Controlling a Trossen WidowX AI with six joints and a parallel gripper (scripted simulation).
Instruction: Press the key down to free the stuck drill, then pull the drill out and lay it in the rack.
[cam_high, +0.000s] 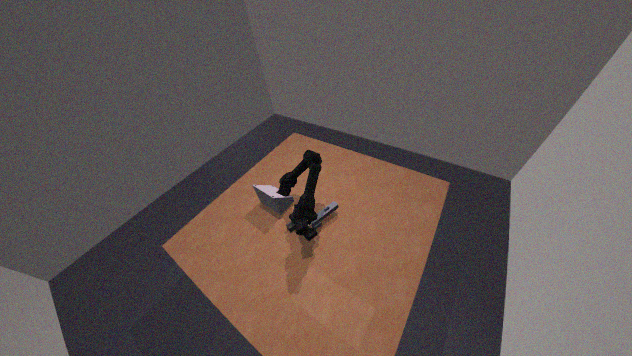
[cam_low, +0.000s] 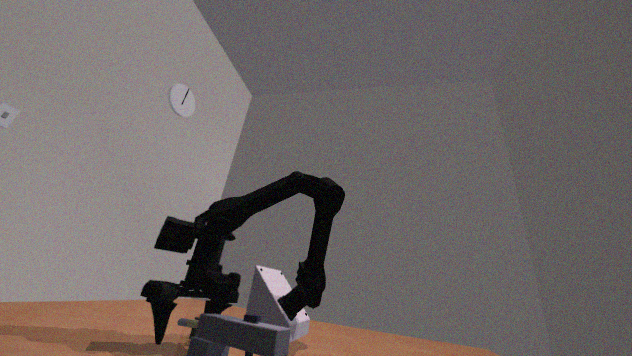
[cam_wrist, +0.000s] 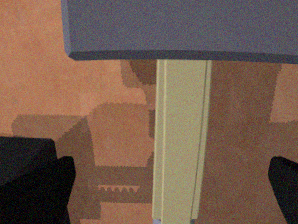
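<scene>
The drill lies 4 cm to the left of my gripper tip, 4 cm above it and 1 cm ahead of it. Round my gripper tip: grey holder block 13 cm to the left, 5 cm ahead, 3 cm above; dark rack 8 cm behind, 1 cm to the left, 1 cm above; dark key 16 cm to the left, 7 cm ahead, 4 cm above.
</scene>
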